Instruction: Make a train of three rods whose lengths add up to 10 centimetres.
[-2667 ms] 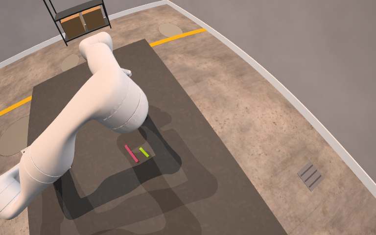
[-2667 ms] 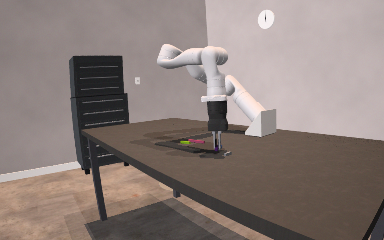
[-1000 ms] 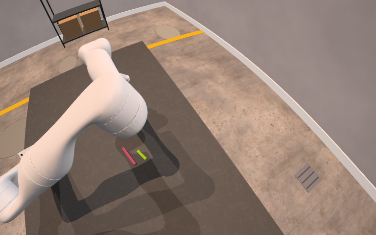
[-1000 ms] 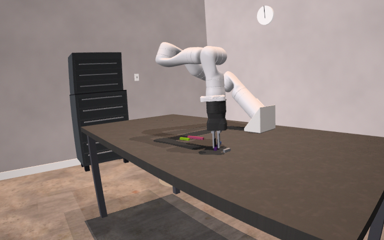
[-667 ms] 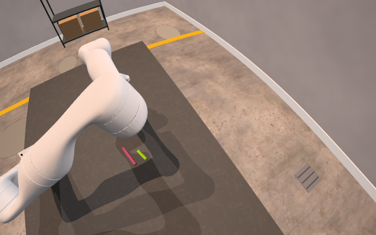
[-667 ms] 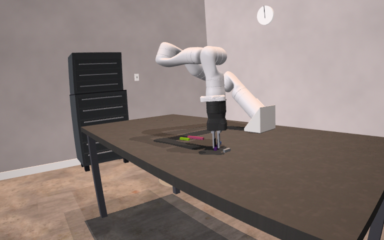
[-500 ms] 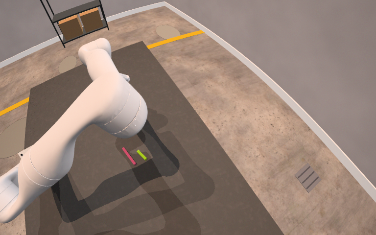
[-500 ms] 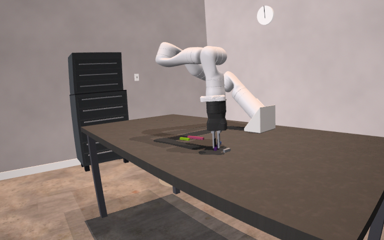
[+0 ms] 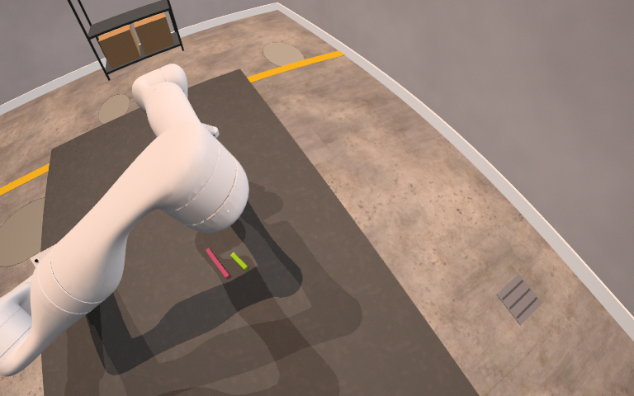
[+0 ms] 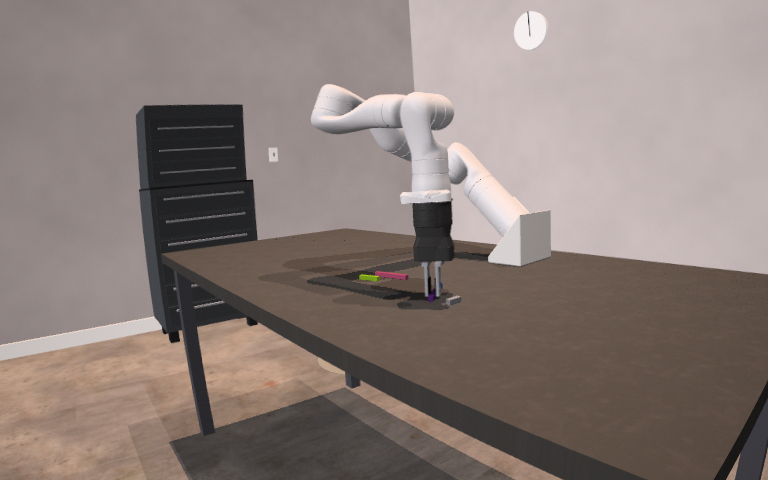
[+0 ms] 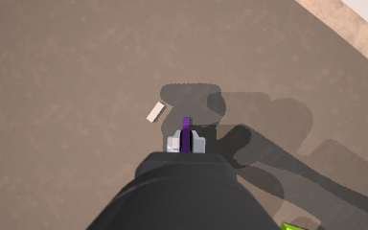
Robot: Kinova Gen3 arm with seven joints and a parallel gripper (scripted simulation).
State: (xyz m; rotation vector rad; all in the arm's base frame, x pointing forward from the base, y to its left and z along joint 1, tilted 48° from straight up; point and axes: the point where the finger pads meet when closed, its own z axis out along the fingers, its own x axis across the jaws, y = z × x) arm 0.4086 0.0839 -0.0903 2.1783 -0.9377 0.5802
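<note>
The purple rod is 20 mm below my hand. From my hand the other things lie so: lime rod (230 mm to the right, 20 mm below); pink rod (210 mm to the right, 50 mm behind, 20 mm below); blue rod (60 mm behind, 50 mm to the right, 20 mm below).
</note>
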